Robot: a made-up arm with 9 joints.
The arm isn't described. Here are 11 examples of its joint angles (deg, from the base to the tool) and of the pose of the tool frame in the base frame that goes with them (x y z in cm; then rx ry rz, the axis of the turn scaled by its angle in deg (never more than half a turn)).
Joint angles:
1: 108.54 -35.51 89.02 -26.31 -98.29 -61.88 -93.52 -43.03 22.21
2: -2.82 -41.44 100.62 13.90 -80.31 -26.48 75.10 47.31 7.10
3: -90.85 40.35 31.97 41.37 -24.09 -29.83 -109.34 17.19 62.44
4: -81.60 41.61 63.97 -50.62 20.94 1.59 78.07 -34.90 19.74
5: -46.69 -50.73 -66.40 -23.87 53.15 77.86 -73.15 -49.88 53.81
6: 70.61 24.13 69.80 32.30 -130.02 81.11 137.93 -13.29 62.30
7: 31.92 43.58 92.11 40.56 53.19 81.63 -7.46 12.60 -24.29
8: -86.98 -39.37 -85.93 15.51 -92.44 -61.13 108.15 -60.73 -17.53
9: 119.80 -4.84 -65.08 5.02 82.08 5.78 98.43 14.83 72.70
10: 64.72 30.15 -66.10 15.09 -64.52 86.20 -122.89 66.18 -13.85
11: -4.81 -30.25 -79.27 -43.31 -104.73 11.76 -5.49 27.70 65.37
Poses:
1: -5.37 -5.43 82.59 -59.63 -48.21 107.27
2: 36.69 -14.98 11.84 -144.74 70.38 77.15
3: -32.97 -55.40 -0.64 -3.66 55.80 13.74
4: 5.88 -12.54 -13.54 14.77 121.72 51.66
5: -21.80 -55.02 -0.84 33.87 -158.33 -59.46
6: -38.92 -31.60 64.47 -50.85 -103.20 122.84
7: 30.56 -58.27 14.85 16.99 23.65 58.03
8: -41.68 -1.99 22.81 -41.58 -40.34 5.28
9: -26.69 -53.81 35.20 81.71 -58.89 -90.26
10: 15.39 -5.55 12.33 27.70 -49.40 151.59
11: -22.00 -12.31 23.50 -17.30 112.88 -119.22
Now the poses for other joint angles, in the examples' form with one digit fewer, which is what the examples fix.
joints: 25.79 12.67 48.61 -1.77 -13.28 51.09 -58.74 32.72 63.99
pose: 34.5 -51.6 26.9 26.8 -70.0 -73.9
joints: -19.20 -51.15 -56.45 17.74 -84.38 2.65 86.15 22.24 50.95
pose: -27.7 -11.8 27.3 -57.3 -148.4 -71.1
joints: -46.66 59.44 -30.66 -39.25 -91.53 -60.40 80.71 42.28 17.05
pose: 13.6 -56.5 7.1 64.2 -122.3 -18.4
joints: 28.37 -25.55 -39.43 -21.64 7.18 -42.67 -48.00 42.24 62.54
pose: 10.0 -60.1 54.7 -31.9 -103.7 -101.7
